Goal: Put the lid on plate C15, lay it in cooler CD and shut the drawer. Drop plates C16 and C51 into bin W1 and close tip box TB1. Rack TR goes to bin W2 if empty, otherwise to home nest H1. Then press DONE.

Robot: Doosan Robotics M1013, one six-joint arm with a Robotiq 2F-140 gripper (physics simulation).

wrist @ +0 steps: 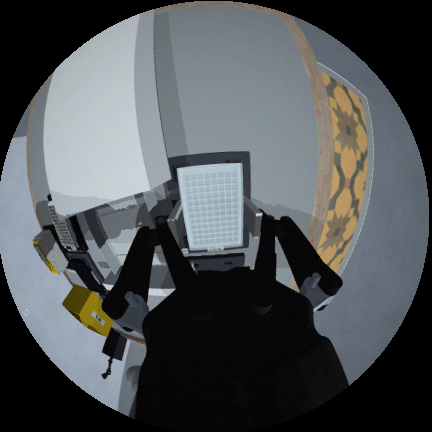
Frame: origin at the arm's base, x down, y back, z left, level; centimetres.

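Seen in the pictures: gripper, fingertip midpoint: (212, 206).
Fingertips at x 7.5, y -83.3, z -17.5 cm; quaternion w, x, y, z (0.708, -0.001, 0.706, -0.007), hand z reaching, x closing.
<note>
A point is followed by its place in that frame.
A pale well plate (214, 206) {x 5.9, y -83.9, z -17.8 cm} with a small label at its near edge, too small to read, sits in a dark rectangular nest (210, 159) {x 7.8, y -90.2, z -17.6 cm} in the middle of the view. My gripper (212, 206) {x 7.5, y -83.3, z -17.5 cm} reaches over it with one finger at each long side. The grey pads stand against the plate's sides, shut on it. Whether a lid covers the plate is hard to tell. A yellow bin (87, 310) {x 0.8, y -52.5, z 27.1 cm} with a label that looks like W1 is at the lower left. The cooler drawer, tip box TB1 and rack TR cannot be made out surely.
A large pale block (95, 120) {x 0.1, y -96.7, z -5.3 cm} stands to the left of the nest. A dotted grid object (62, 226) {x 6.6, y -81.8, z 19.4 cm} and a grey and yellow box (49, 252) {x 2.9, y -75.5, z 29.9 cm} are at the far left. A black fixture (114, 346) is below the bin. A patterned mat (345, 165) lies beyond the wooden edge (320, 115) {x 9.3, y -101.1, z -39.6 cm}.
</note>
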